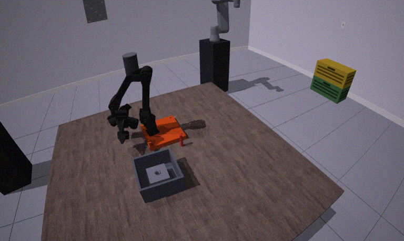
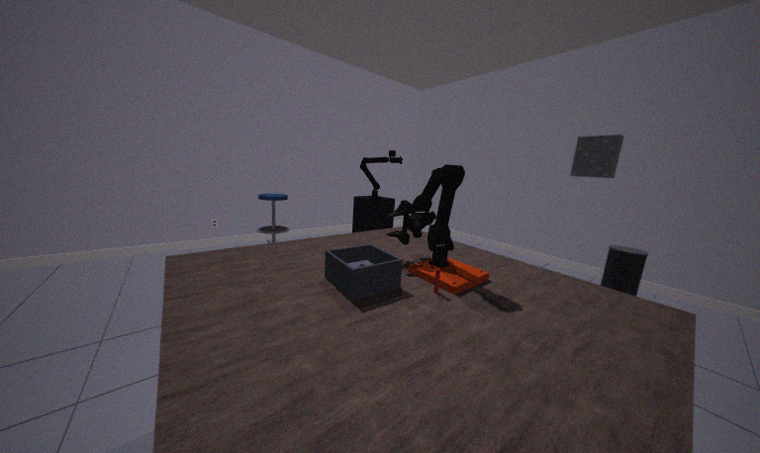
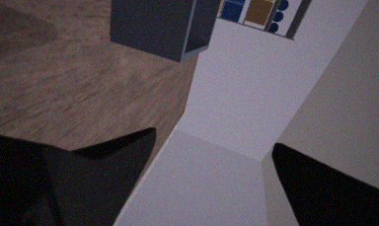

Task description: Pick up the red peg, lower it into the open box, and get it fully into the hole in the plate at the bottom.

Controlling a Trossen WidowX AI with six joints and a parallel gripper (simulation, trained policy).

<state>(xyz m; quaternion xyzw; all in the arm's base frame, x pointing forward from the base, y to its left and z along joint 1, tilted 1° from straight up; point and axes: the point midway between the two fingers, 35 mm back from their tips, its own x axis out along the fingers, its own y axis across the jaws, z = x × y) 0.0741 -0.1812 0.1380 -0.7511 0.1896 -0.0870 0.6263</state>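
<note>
Right now the red peg is 70 mm ahead of my gripper tip, 280 mm to the left of it and 120 mm below it. Also, from my gripper tip: grey box: 210 mm ahead, 70 mm to the left, 130 mm below; light grey plate: 210 mm ahead, 70 mm to the left, 110 mm below.
</note>
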